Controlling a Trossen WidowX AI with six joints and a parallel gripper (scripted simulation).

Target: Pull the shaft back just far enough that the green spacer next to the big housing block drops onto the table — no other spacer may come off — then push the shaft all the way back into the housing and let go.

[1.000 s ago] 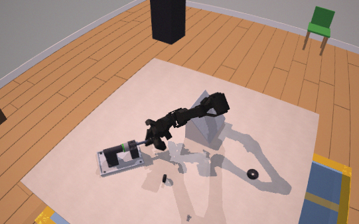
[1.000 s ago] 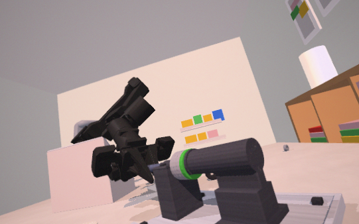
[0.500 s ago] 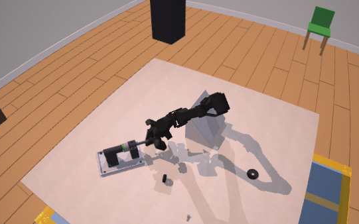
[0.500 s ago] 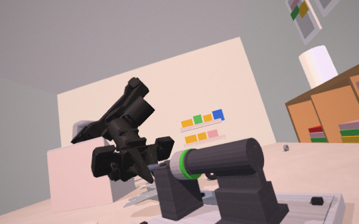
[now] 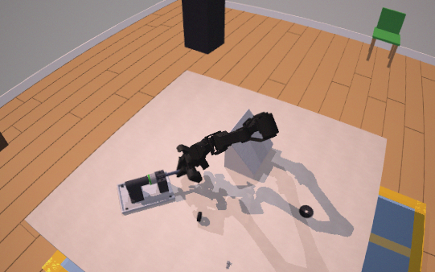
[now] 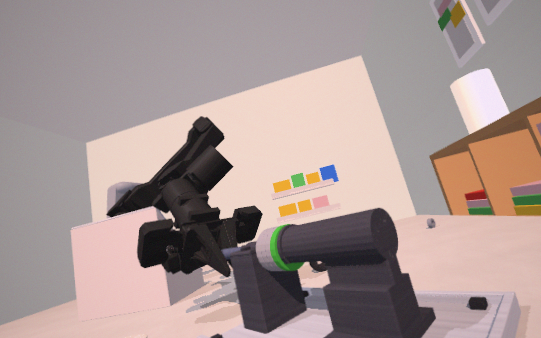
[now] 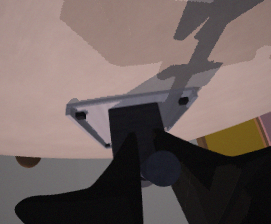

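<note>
Right now the shaft is 40 mm ahead of my gripper tip, 20 mm to the right of it and 20 mm above it. Round my gripper tip: green spacer 90 mm ahead, 60 mm to the right, 20 mm above; dark ring 180 mm to the left, 90 mm ahead, 40 mm below.
</note>
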